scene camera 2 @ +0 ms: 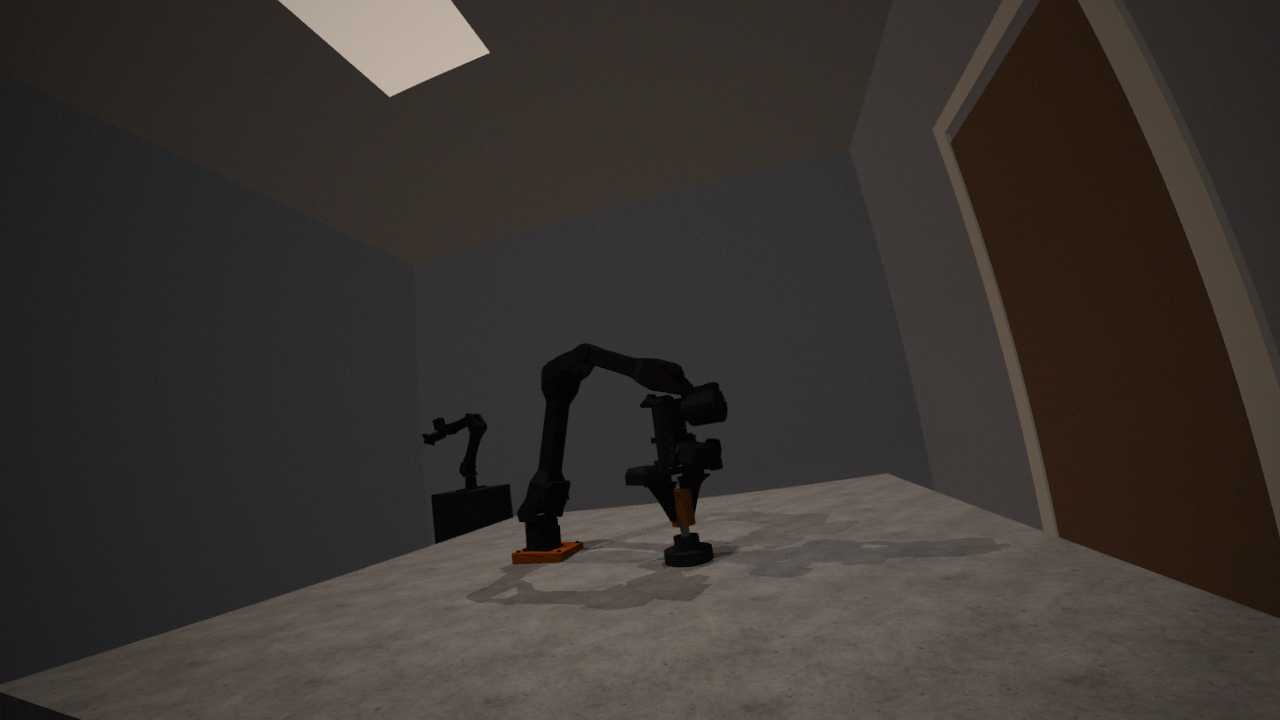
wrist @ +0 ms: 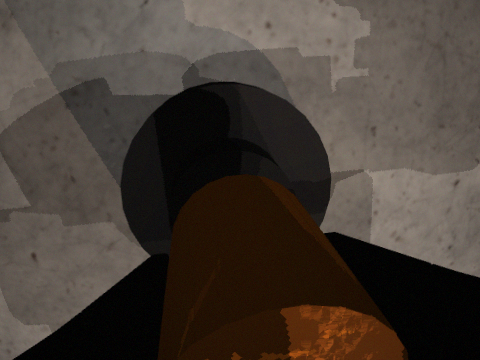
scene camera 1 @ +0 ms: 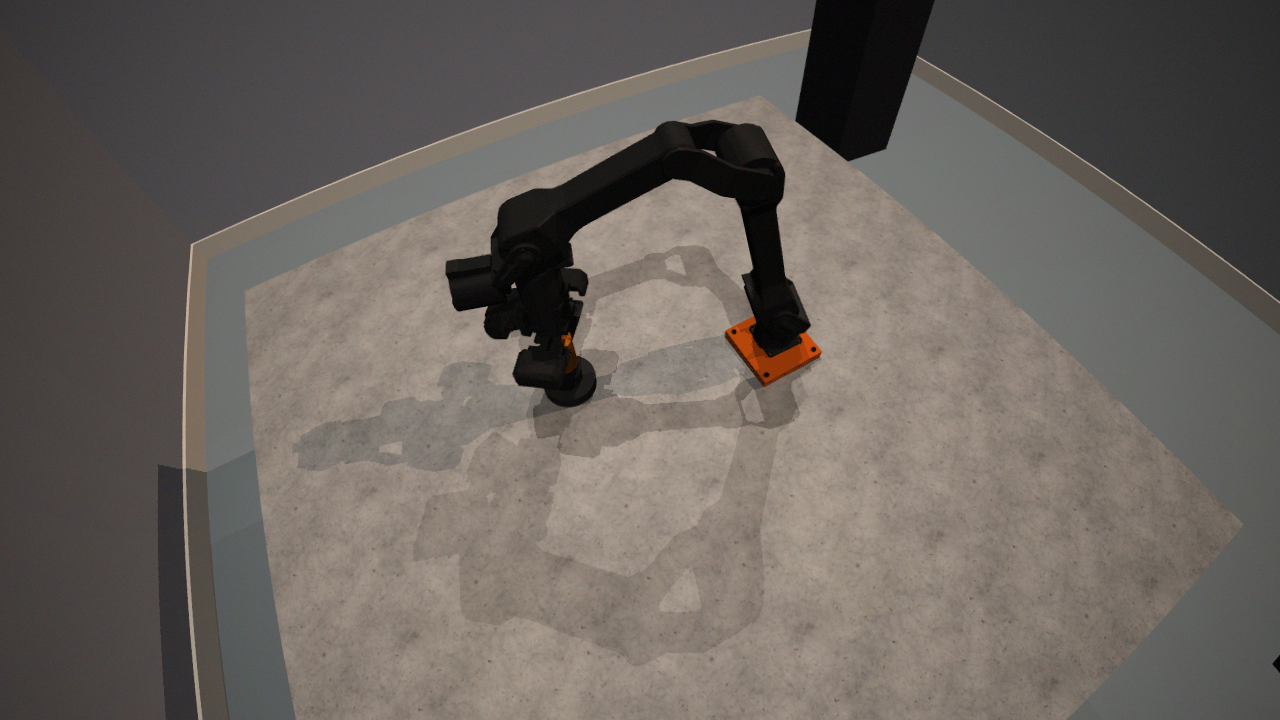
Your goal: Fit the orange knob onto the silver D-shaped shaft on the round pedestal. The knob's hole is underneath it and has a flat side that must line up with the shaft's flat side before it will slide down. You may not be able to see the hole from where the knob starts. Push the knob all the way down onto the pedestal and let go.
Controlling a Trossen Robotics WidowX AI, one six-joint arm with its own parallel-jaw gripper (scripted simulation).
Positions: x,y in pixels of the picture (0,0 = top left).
Labels:
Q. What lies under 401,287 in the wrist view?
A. My gripper.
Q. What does my gripper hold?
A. An orange knob.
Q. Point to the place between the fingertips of my gripper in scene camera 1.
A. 563,359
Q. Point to a round black pedestal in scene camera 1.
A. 578,386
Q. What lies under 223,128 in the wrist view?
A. A round black pedestal.

